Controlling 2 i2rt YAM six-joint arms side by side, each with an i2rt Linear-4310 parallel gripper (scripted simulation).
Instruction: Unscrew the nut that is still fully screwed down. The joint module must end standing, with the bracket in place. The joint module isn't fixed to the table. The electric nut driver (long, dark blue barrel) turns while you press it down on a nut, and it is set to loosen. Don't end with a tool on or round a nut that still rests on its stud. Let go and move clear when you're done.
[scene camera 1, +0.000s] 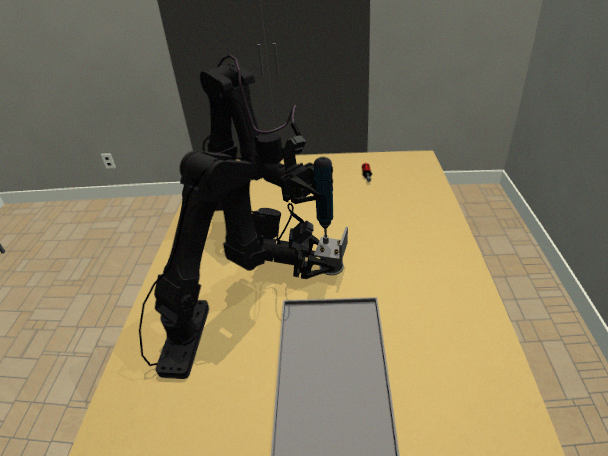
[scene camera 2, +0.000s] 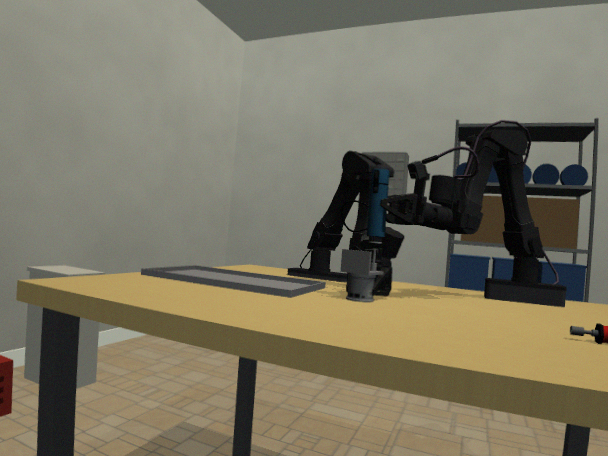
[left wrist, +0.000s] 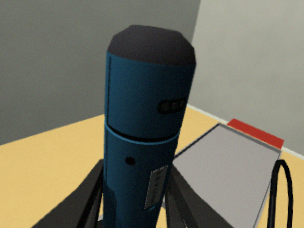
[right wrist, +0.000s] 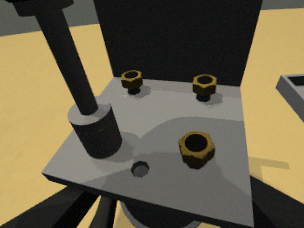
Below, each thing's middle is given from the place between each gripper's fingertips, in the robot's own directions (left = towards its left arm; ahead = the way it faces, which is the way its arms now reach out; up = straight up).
Scene:
I see the joint module (scene camera 2: 360, 286) 10 mm above my right hand. The rest, counted from my right hand: bracket (right wrist: 170, 50) (50 mm above); then grey tray (scene camera 1: 332, 384) (330 mm to the right, 20 mm below, 10 mm behind); then socket (right wrist: 92, 118) (60 mm above, 20 mm to the left, 10 mm behind).
The socket is 130 mm below my left hand (scene camera 2: 375, 202). The rest, counted from my left hand: joint module (10 mm ahead, 20 mm to the right, 180 mm below); then bracket (10 mm ahead, 20 mm to the right, 140 mm below); then grey tray (360 mm to the right, 210 mm below).

